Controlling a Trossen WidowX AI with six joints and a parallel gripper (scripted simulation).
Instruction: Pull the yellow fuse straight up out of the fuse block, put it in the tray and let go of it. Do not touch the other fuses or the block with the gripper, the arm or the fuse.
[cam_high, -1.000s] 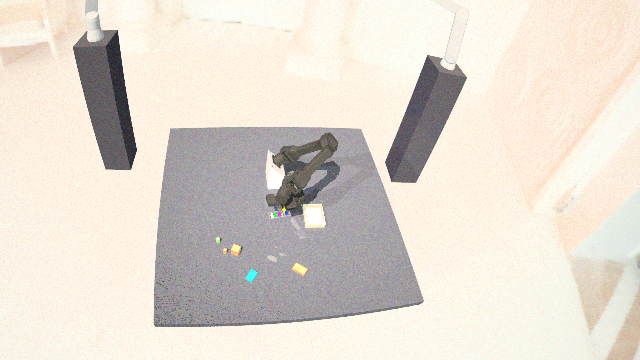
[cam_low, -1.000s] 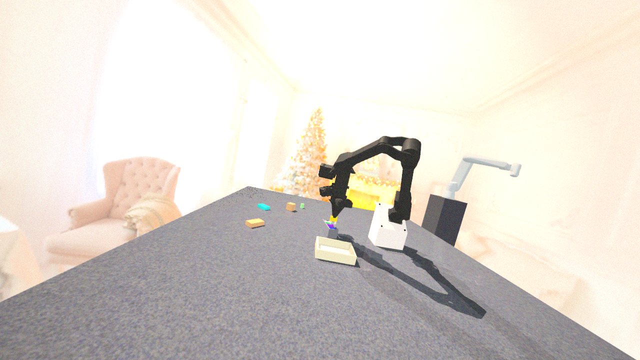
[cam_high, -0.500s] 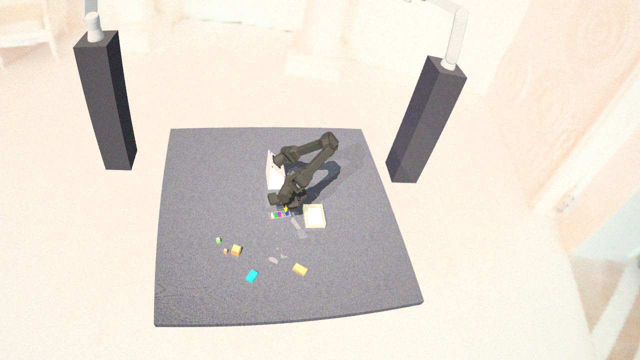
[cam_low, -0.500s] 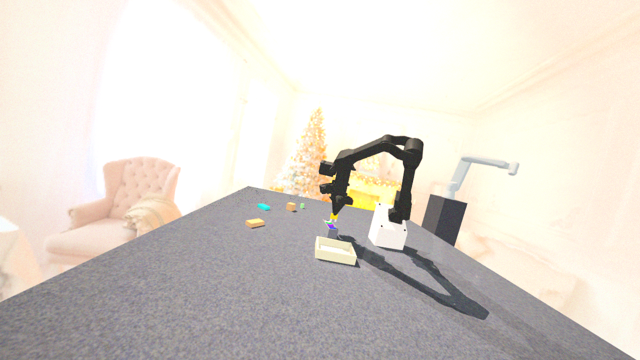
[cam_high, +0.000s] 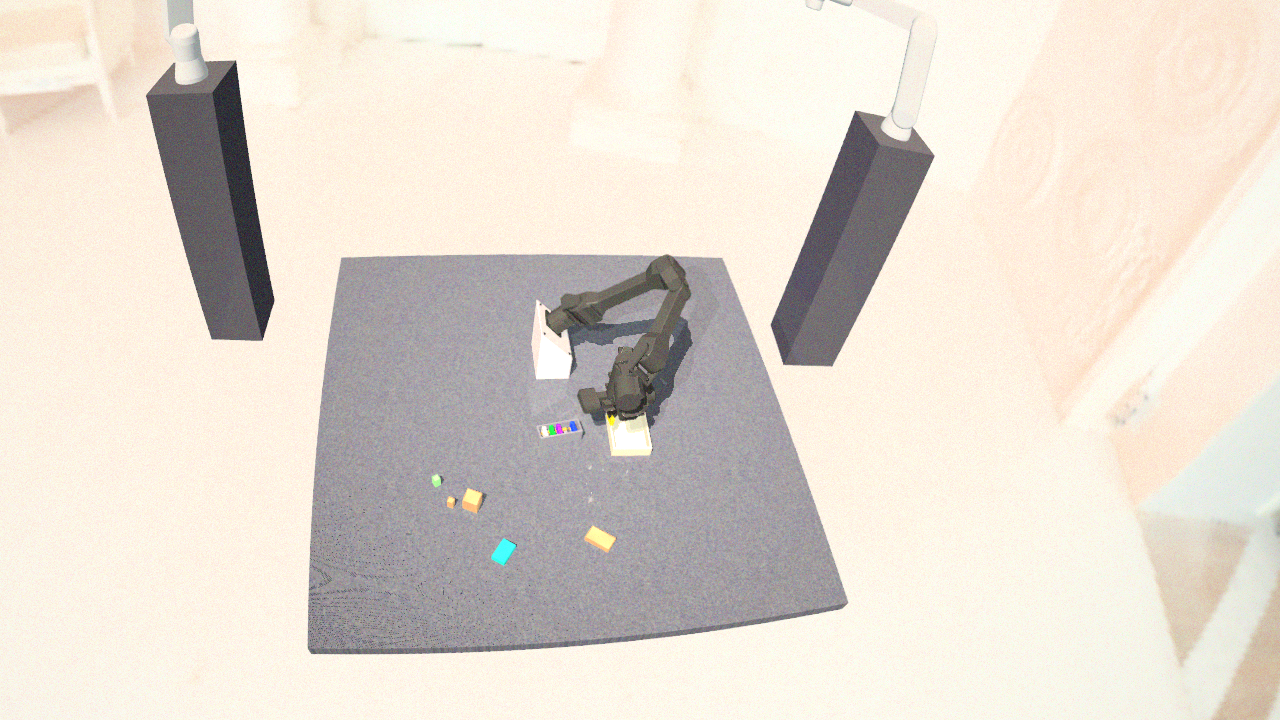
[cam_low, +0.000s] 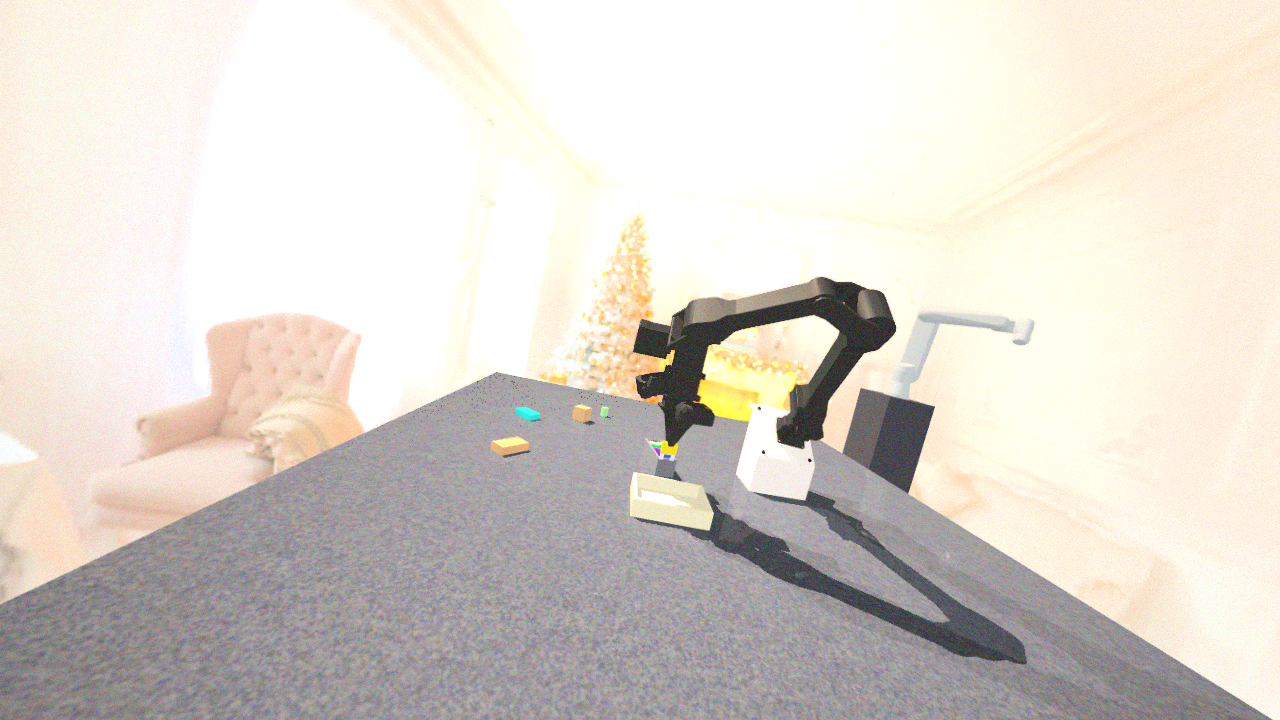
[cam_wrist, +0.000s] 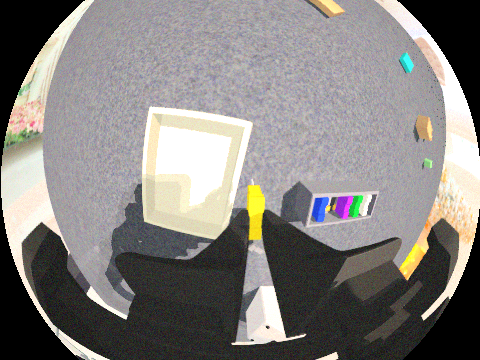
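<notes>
The tray lies 9 cm below my gripper tip, 6 cm to the left of it and 1 cm behind it. The rest, counted from my gripper tip: yellow fuse: 1 cm below.
</notes>
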